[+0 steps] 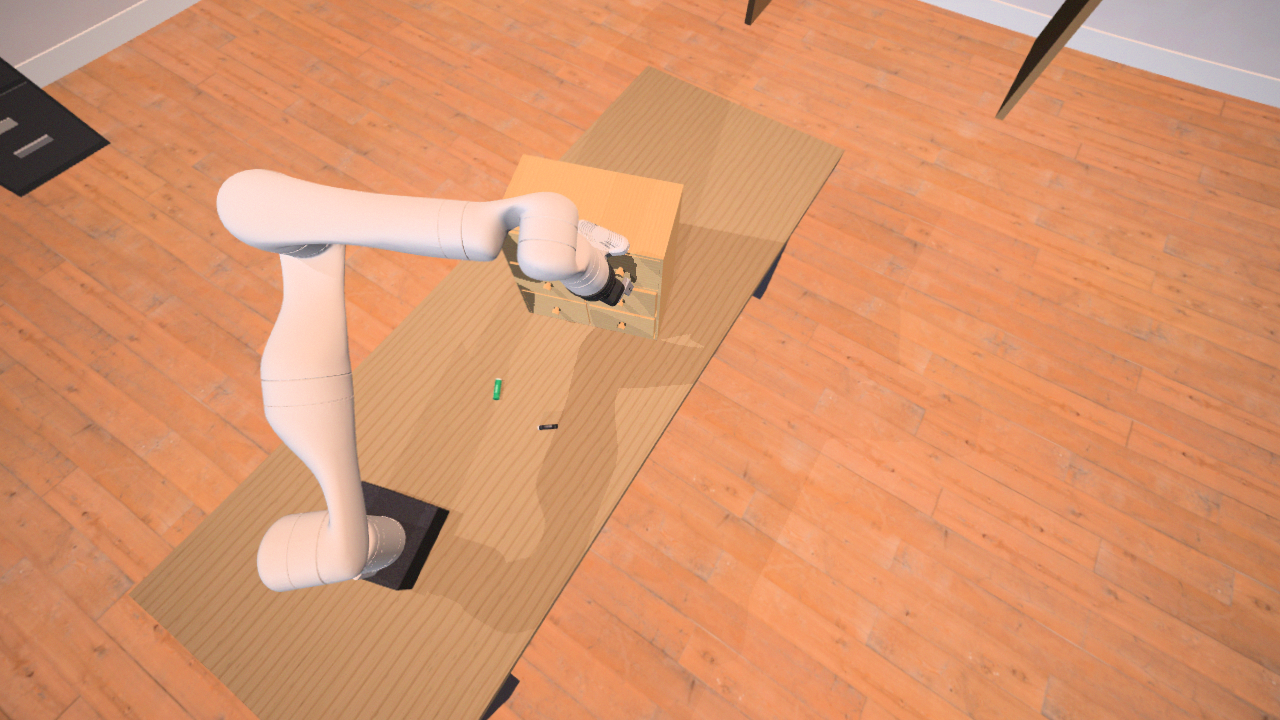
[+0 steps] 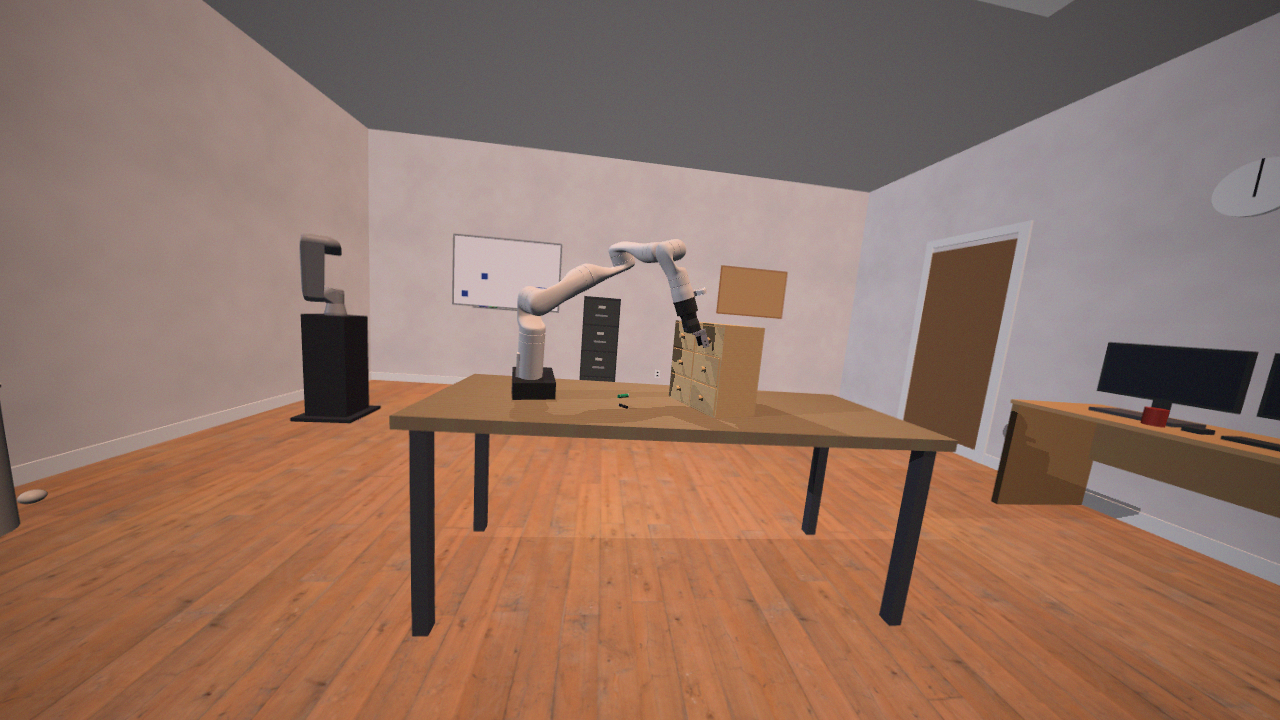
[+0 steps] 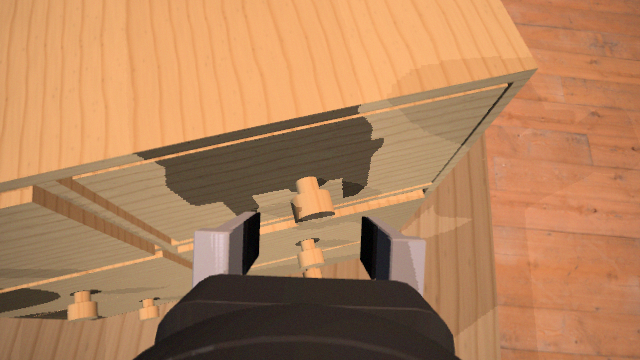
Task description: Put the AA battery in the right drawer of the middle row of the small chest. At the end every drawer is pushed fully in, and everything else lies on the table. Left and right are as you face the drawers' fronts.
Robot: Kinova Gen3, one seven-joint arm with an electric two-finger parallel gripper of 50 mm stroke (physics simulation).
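Seen in the pictures: gripper, fingertip midpoint: (image 1: 617, 283) (image 2: 703, 346) (image 3: 310, 236); arm's base, origin of the base link: (image 1: 378, 543) (image 2: 529, 375).
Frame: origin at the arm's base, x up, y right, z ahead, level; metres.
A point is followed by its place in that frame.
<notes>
A green cylinder (image 1: 496, 388) {x -0.064, y -0.029, z 0.364 m} (image 2: 622, 395) {x -0.068, y -0.023, z 0.361 m} and a smaller black piece with a pale end (image 1: 547, 427) {x -0.069, y 0.122, z 0.347 m} (image 2: 622, 406) {x -0.074, y 0.125, z 0.346 m} lie on the table; which is the AA battery I cannot tell for certain. The small chest (image 1: 608, 197) {x 0.248, y 0.064, z 0.733 m} (image 2: 741, 367) {x 0.104, y 0.198, z 0.749 m} (image 3: 250, 75) {x 0.248, y 0.128, z 0.653 m} has two columns of three drawers with round knobs. Its middle right drawer (image 3: 340, 230) {x 0.093, y 0.167, z 0.641 m} appears closed. The top left front (image 3: 15, 225) {x 0.223, y 0.046, z 0.605 m} stands slightly prouder than the top right front (image 3: 400, 145) {x 0.207, y 0.185, z 0.651 m}. My gripper (image 1: 629, 286) {x 0.166, y 0.148, z 0.619 m} (image 2: 704, 340) {x 0.166, y 0.148, z 0.619 m} (image 3: 310, 236) {x 0.166, y 0.148, z 0.619 m} is open and empty, in front of the right column near the top right knob (image 3: 312, 200) {x 0.199, y 0.149, z 0.627 m}.
The chest stands on the wooden table (image 1: 716, 152) {x -0.078, y 0.073, z 1.282 m} (image 2: 554, 420) {x -0.078, y 0.302, z 0.121 m}, facing the robot's black base (image 1: 411, 528) {x -0.009, y 0.031, z 0.048 m} (image 2: 533, 386) {x -0.029, y 0.064, z 0.023 m}. The middle right knob (image 3: 311, 256) {x 0.092, y 0.147, z 0.622 m} and bottom right knob (image 3: 313, 273) {x -0.015, y 0.148, z 0.624 m} project below the top one. The table's long edge runs past the chest's right side.
</notes>
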